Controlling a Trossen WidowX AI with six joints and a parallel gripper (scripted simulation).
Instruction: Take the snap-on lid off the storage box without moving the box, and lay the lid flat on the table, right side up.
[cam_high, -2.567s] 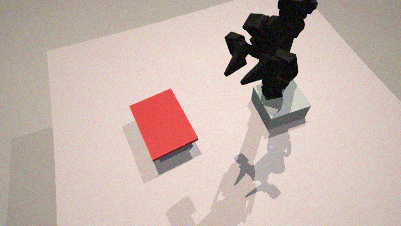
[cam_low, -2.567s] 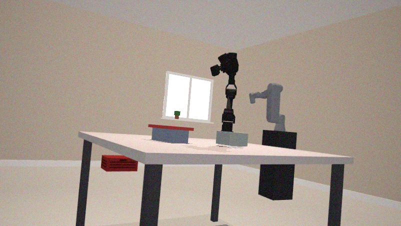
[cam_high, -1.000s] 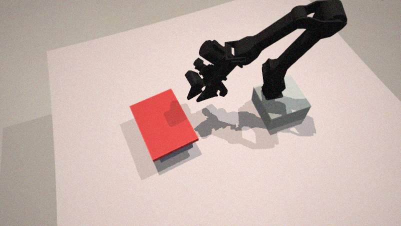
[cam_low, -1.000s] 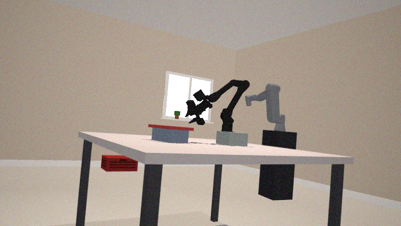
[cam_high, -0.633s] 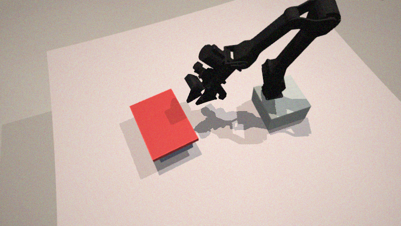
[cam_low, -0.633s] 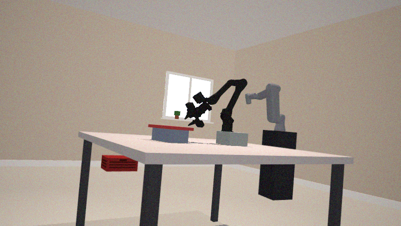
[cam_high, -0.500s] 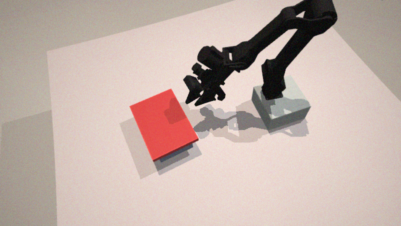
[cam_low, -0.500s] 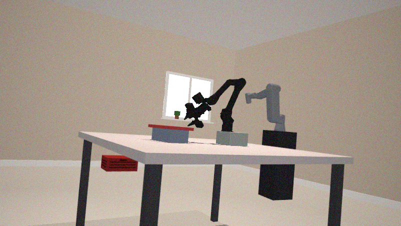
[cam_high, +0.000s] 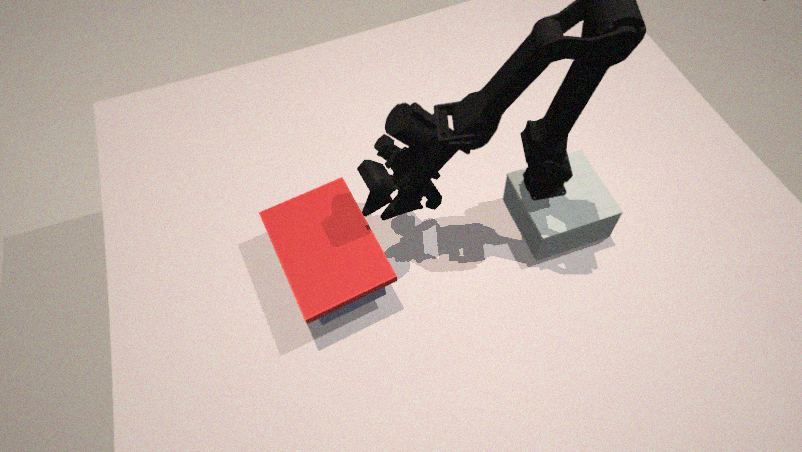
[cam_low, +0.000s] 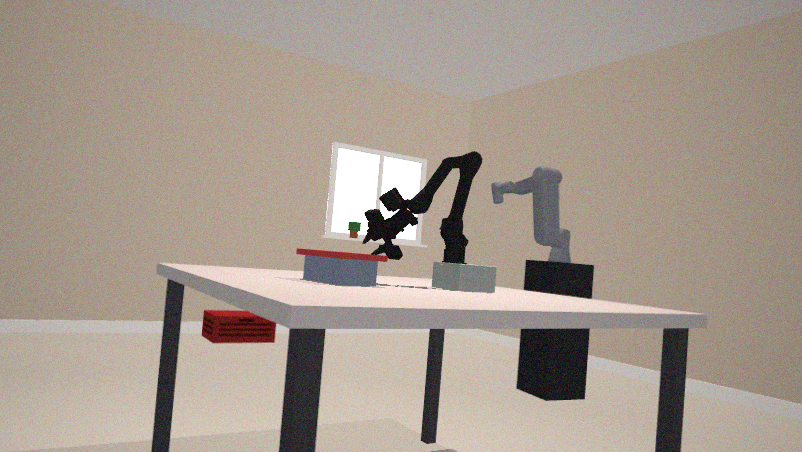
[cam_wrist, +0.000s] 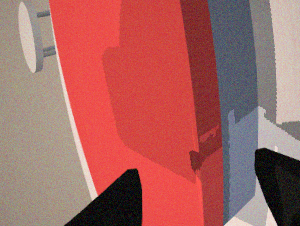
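The red lid is 90 mm ahead of my gripper tip, 30 mm to the left of it and 20 mm below it. The rest, counted from my gripper tip: blue-grey storage box: 90 mm ahead, 30 mm to the left, 60 mm below.
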